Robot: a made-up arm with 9 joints.
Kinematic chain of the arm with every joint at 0, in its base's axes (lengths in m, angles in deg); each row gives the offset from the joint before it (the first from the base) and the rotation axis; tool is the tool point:
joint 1: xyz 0 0 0.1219 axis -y
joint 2: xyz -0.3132 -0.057 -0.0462 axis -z
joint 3: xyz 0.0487 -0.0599 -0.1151 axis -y
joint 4: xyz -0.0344 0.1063 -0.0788 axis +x
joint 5: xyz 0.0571 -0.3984 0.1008 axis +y
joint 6: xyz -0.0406 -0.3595 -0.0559 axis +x
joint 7: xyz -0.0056 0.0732 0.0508 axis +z
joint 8: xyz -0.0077 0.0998 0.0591 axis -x
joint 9: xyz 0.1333 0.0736 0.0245 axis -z
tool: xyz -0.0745 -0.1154 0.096
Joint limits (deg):
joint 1: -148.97..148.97
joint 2: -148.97..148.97
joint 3: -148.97..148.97
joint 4: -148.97..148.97
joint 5: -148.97..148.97
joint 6: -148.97..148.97
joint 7: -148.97..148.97
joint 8: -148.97..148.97
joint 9: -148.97..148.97
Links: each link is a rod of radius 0.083 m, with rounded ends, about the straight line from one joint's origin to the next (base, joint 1, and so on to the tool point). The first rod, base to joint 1, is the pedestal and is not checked.
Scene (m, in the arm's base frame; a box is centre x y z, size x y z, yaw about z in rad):
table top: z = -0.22
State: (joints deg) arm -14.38 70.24 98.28 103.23 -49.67 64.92 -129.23 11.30 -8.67
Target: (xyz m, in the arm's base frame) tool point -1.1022 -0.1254 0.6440
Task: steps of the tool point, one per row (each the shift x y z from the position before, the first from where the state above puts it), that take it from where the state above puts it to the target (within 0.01 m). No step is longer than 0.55 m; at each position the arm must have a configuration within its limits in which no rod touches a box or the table.
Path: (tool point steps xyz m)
1: -0.4146 -0.0808 0.3081
2: -0.4291 0.1669 0.2246
3: -0.3279 0.3613 0.0998
4: -0.1498 0.4546 -0.0295

